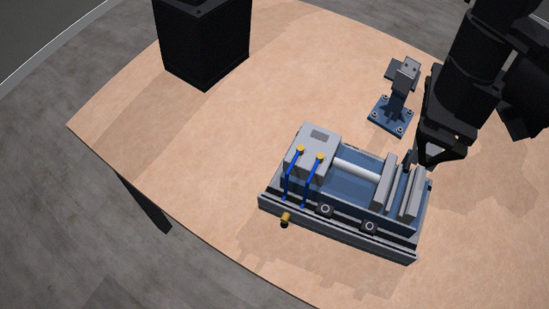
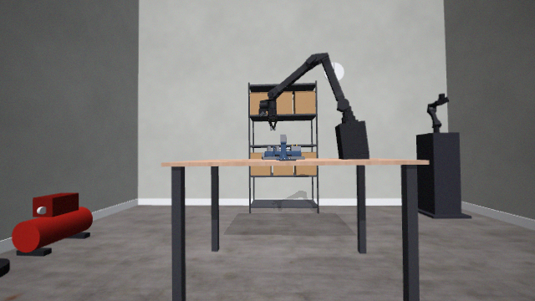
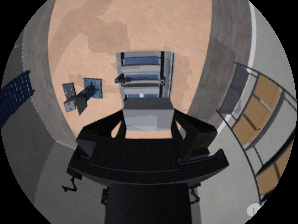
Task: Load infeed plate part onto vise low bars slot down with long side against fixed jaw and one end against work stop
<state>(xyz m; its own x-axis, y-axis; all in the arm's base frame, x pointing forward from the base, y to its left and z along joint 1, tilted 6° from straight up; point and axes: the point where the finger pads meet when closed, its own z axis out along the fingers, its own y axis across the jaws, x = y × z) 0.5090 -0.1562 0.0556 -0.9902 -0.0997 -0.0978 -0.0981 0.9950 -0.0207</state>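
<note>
My hand is 10 mm above the grey part. The rest, counted from my hand: moving jaw: 30 mm behind, 20 mm to the left, 160 mm below; fixed jaw: 30 mm ahead, 20 mm to the left, 160 mm below; work stop: 70 mm to the left, 140 mm below.
</note>
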